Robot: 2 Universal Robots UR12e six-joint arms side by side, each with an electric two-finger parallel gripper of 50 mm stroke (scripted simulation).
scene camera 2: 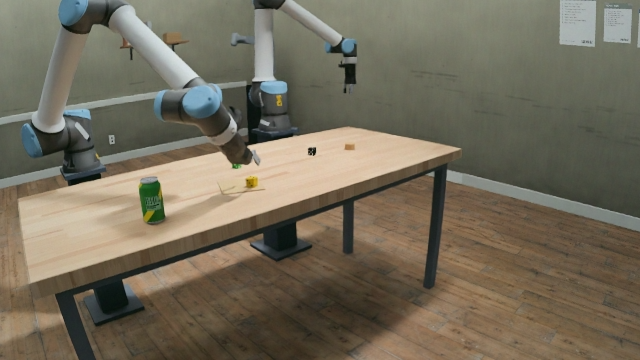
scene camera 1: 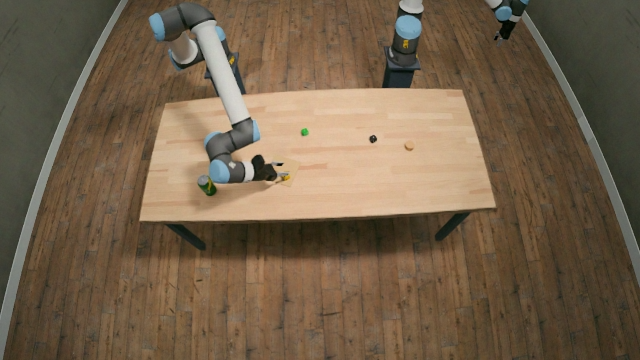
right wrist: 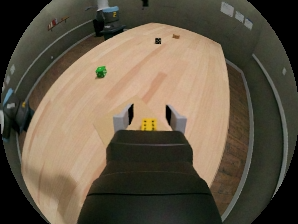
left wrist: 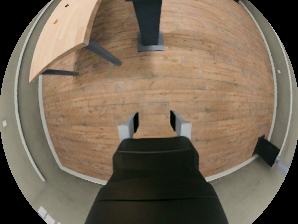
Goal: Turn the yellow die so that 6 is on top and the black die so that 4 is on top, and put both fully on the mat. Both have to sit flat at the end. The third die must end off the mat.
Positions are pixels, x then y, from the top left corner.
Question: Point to a tan mat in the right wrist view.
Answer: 104, 126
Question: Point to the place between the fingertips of my left gripper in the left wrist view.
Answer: At 154, 117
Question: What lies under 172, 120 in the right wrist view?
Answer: My right gripper.
